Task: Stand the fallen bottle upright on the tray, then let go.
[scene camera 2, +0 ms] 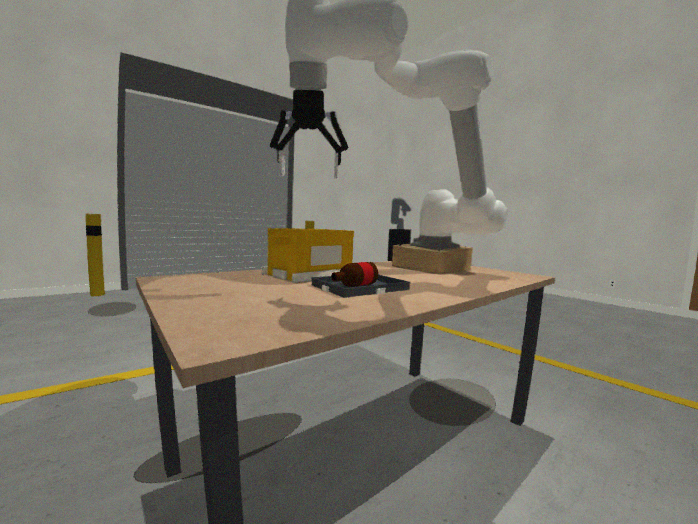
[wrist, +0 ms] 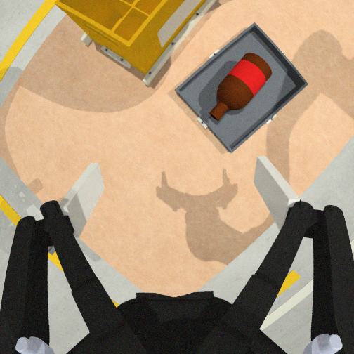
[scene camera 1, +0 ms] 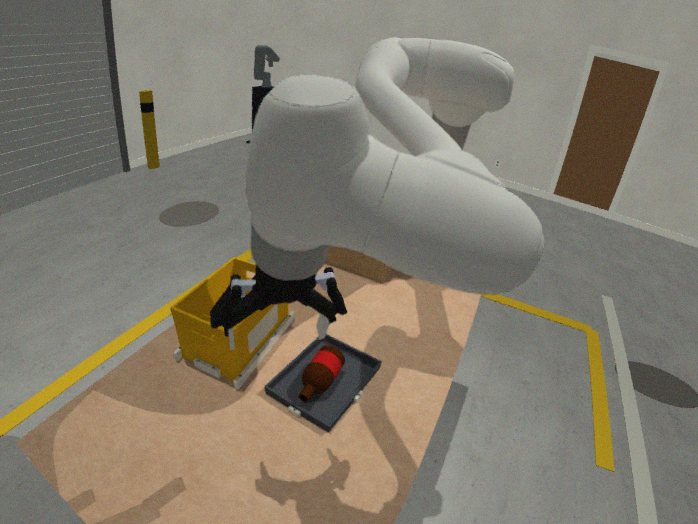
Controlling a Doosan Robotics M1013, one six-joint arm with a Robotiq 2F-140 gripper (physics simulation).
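Where they show: gripper, fingertip midpoint: [scene camera 2: 309,176] [scene camera 1: 276,337]; arm's base at its link origin: [scene camera 2: 434,246].
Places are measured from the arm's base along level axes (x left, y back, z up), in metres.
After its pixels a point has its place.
A brown bottle with a red label [scene camera 1: 323,370] @(x 0.194, y -0.672, z -0.034 m) [scene camera 2: 357,274] @(x 0.216, y -0.682, z -0.060 m) [wrist: 244,82] lies on its side in the dark grey tray [scene camera 1: 331,420] @(x 0.267, y -0.754, z -0.086 m) [scene camera 2: 399,285] @(x 0.285, y -0.567, z -0.093 m) [wrist: 240,139]. Its neck points toward the tray's near left edge in scene camera 1 and down-left in the wrist view. My gripper [scene camera 1: 277,335] @(x 0.195, y -0.846, z 0.213 m) [scene camera 2: 308,166] @(x 0.195, y -0.846, z 0.213 m) [wrist: 177,172] is open and empty, pointing down. It hangs high above the table, well above the bottle and the tray, and touches neither. In the wrist view the bottle lies beyond the fingertips, right of centre.
A yellow crate with compartments [scene camera 1: 202,338] @(x -0.085, y -0.786, z 0.005 m) [scene camera 2: 287,251] @(x -0.047, y -0.781, z -0.012 m) [wrist: 107,31] stands on the table [scene camera 1: 169,445] @(x -0.002, y -1.005, z -0.110 m) [scene camera 2: 236,321] @(x 0.329, y -1.088, z -0.110 m) [wrist: 125,145] beside the tray, left of it in scene camera 1. A wooden block [scene camera 1: 358,263] @(x 0.028, y -0.146, z -0.064 m) [scene camera 2: 431,258] @(x 0.090, y -0.145, z -0.045 m) under the arm's base is at the back of the table.
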